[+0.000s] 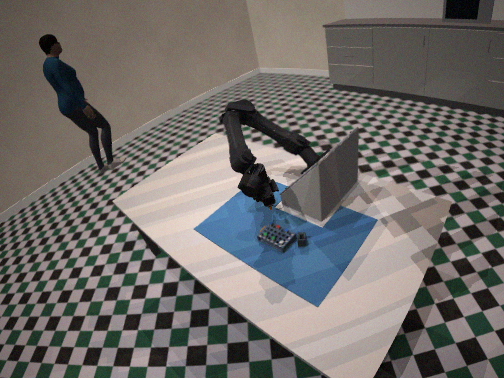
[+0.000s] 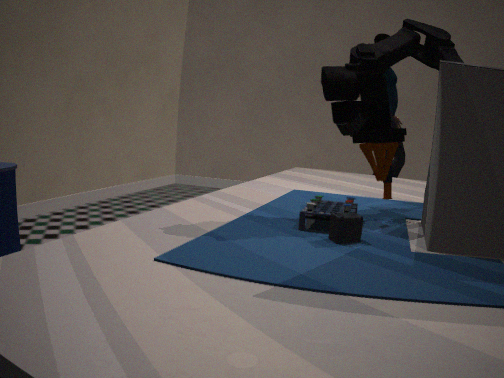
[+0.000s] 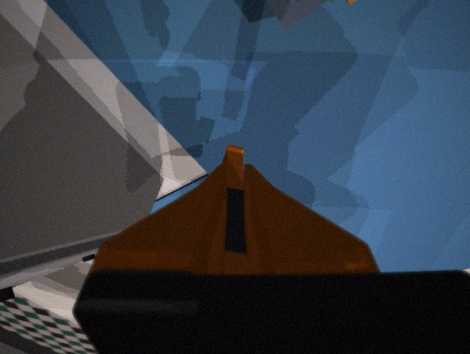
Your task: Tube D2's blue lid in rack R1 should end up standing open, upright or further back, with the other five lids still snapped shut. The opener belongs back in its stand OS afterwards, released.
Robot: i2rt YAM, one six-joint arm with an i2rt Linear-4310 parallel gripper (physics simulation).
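Places are measured from the arm's base along level axes (x ahead, y left, z up), in millimetres.
Pixels of known places: gripper, fingertip midpoint: (image 2: pixel 381 180) (image 3: pixel 235 176); arm's base at its link origin: (image 1: pixel 315 163).
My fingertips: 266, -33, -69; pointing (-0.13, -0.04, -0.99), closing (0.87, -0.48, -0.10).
Ahead of a thing's pixels: the offset from my fingertips to its top centre, as dx, dy, dz. "pt": to the spot under its first point. Level surfaces: height alone.
My gripper (image 1: pixel 268 202) (image 2: pixel 382 170) (image 3: pixel 235 176) is shut on the orange opener @(-10, -16, +44) (image 2: pixel 387 190) (image 3: pixel 234 152), whose tip points down from between the fingers. It hangs above the blue mat @(dz -74) (image 1: pixel 239 229) (image 2: pixel 258 244) (image 3: pixel 356 140), behind the rack and close to the grey slanted panel. The dark tube rack R1 @(+73, +99, -32) (image 1: pixel 276 238) (image 2: pixel 316 219) stands on the mat with small coloured lids on top; a red lid @(+45, +89, -32) (image 1: pixel 277 226) (image 2: pixel 350 200) and a green one @(pt +93, +111, -32) (image 2: pixel 319 197) show. I cannot tell the state of the D2 lid. The black stand OS @(+24, +193, -34) (image 1: pixel 302 239) (image 2: pixel 346 228) sits empty beside the rack.
A grey slanted panel (image 1: pixel 325 180) (image 2: pixel 434 187) (image 3: pixel 96 168) stands at the mat's far edge, right beside the gripper. A person (image 1: pixel 82 112) stands on the chequered floor at the left. Grey cabinets (image 1: pixel 382 56) line the far wall.
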